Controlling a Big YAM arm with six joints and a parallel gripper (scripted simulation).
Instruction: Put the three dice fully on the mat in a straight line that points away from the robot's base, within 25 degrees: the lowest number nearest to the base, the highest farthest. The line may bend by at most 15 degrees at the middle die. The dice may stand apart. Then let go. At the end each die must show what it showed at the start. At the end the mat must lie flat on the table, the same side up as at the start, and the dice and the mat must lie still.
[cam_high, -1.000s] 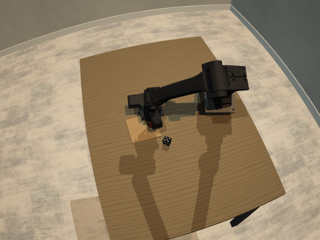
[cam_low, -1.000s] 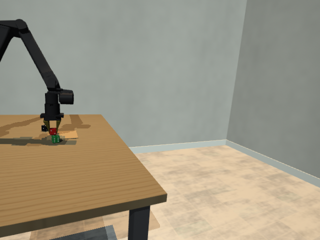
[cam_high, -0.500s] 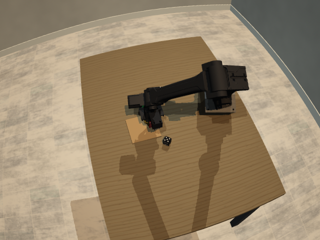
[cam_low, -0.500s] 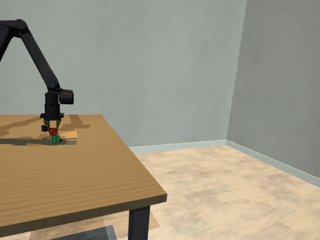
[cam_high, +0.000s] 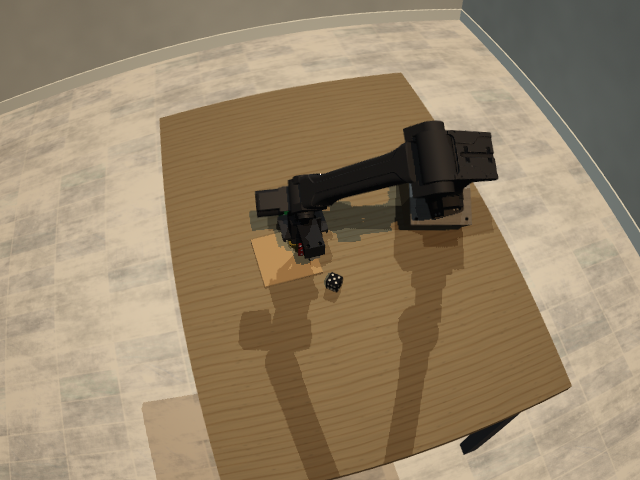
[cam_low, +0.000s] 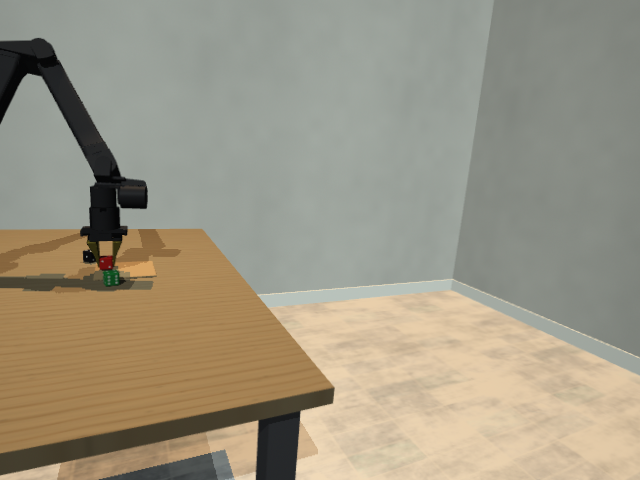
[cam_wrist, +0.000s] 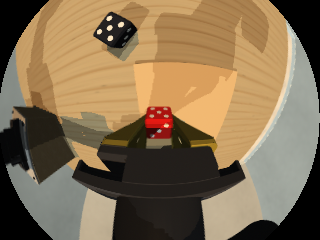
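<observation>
Right now the red die is right at my hand. Round my hand: black die 11 cm to the left, 5 cm behind, 1 cm below; then tan mat 4 cm ahead, 2 cm below; then green die 11 cm to the right, 2 cm ahead, 1 cm below.
</observation>
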